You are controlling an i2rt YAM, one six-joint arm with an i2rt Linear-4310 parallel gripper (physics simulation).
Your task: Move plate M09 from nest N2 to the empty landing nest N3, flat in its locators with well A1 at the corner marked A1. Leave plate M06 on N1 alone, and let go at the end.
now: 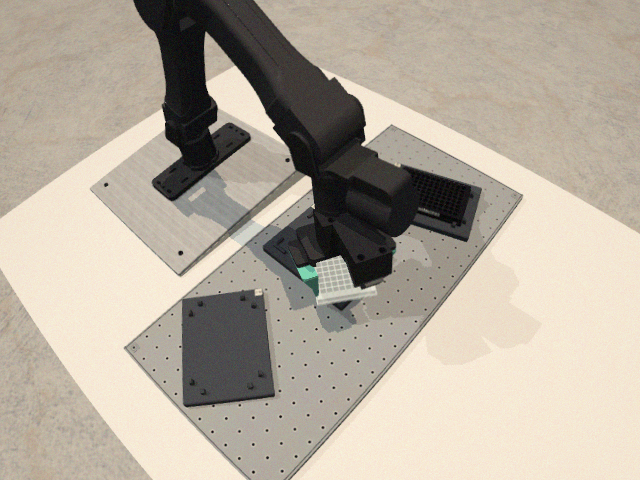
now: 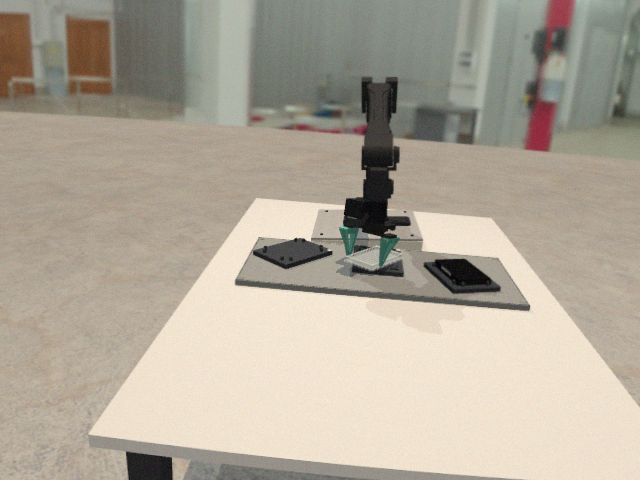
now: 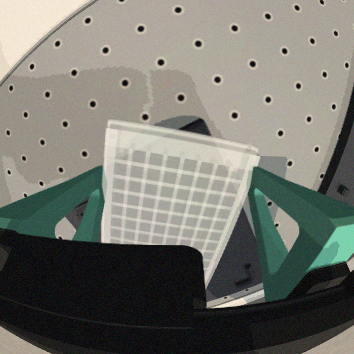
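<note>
Plate M09 [image 1: 336,279] [image 2: 369,259] [image 3: 170,192], whitish and translucent with a grid of wells, is between the green fingers of my gripper [image 1: 343,289] [image 2: 366,260] [image 3: 176,174], which is shut on its two sides. The plate is held above nest N2 [image 1: 276,249] [image 2: 393,271] [image 3: 235,270], turned relative to it and looking slightly tilted. Landing nest N3 [image 1: 224,346] [image 2: 292,253] is a bare dark plate with small locator posts and a pale tag at one corner. Black plate M06 [image 1: 442,198] [image 2: 462,271] sits on nest N1 [image 1: 467,230] [image 2: 478,288]. Well A1 cannot be made out.
The nests stand on a grey perforated board [image 1: 320,392] [image 2: 310,281] [image 3: 217,60] on a cream table [image 1: 516,403] [image 2: 351,382]. The arm's base is on a grey mounting plate [image 1: 139,201] [image 2: 325,227] behind the board. N1 and N3 lie on opposite sides of N2.
</note>
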